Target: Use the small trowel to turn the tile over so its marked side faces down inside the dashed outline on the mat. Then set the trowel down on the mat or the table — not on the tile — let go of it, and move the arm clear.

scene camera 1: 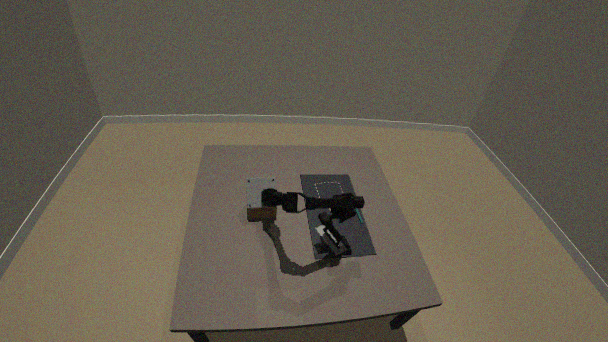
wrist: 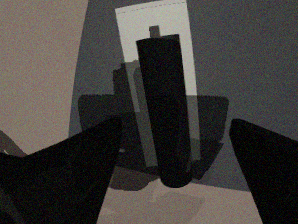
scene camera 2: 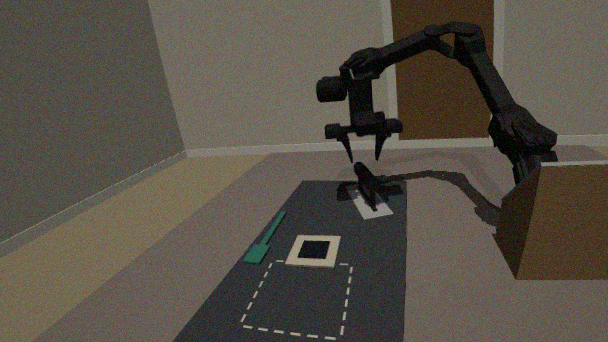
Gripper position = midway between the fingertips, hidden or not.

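Observation:
My gripper (scene camera 2: 364,161) is open and holds nothing; the wrist view also has the gripper (wrist: 177,125). A tile (scene camera 2: 314,251) is visible too, though in the wrist view the tile is out of frame.

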